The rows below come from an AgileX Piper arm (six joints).
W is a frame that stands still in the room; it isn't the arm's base.
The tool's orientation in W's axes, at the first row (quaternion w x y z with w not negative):
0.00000 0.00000 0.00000 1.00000
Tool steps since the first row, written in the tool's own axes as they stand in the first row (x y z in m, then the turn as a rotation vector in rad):
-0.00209 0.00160 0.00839 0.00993 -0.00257 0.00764
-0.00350 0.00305 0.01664 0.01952 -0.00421 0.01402
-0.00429 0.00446 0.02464 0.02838 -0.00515 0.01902
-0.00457 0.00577 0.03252 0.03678 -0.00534 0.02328
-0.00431 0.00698 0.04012 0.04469 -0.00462 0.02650
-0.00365 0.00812 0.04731 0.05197 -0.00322 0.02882
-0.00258 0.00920 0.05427 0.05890 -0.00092 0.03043
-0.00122 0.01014 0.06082 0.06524 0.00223 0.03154
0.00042 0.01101 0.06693 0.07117 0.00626 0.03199
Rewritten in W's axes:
0.00209 -0.00160 0.00839 -0.00993 0.00257 0.00764
0.00350 -0.00305 0.01664 -0.01952 0.00421 0.01402
0.00429 -0.00446 0.02464 -0.02838 0.00515 0.01902
0.00457 -0.00577 0.03252 -0.03678 0.00534 0.02328
0.00431 -0.00698 0.04012 -0.04469 0.00462 0.02650
0.00365 -0.00812 0.04731 -0.05197 0.00322 0.02882
0.00258 -0.00920 0.05427 -0.05890 0.00092 0.03043
0.00122 -0.01014 0.06082 -0.06524 -0.00223 0.03154
-0.00042 -0.01101 0.06693 -0.07117 -0.00626 0.03199

